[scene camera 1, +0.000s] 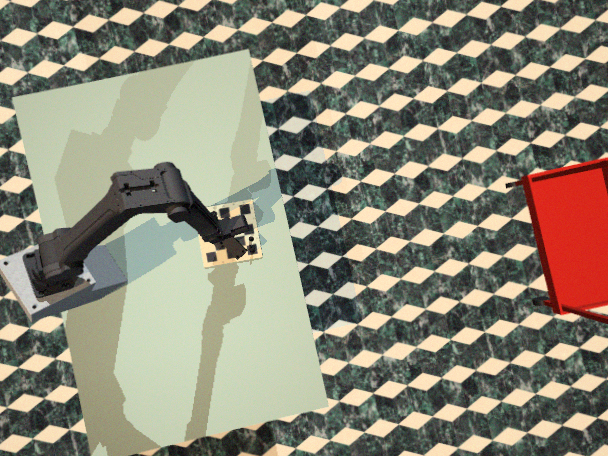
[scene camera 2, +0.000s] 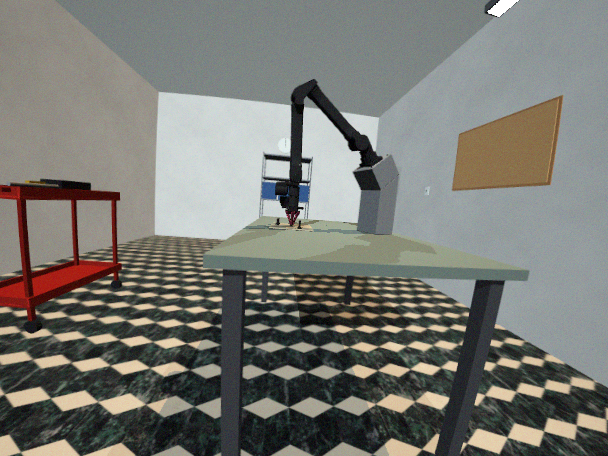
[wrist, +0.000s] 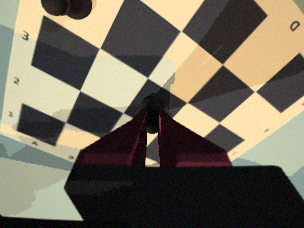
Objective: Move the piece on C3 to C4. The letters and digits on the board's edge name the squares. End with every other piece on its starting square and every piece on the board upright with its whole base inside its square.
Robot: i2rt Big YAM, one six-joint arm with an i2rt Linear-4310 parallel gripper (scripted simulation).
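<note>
Small chessboard (scene camera 1: 212, 256), (wrist: 226, 77), both views. Gripper (wrist: 152, 114), visible.
</note>
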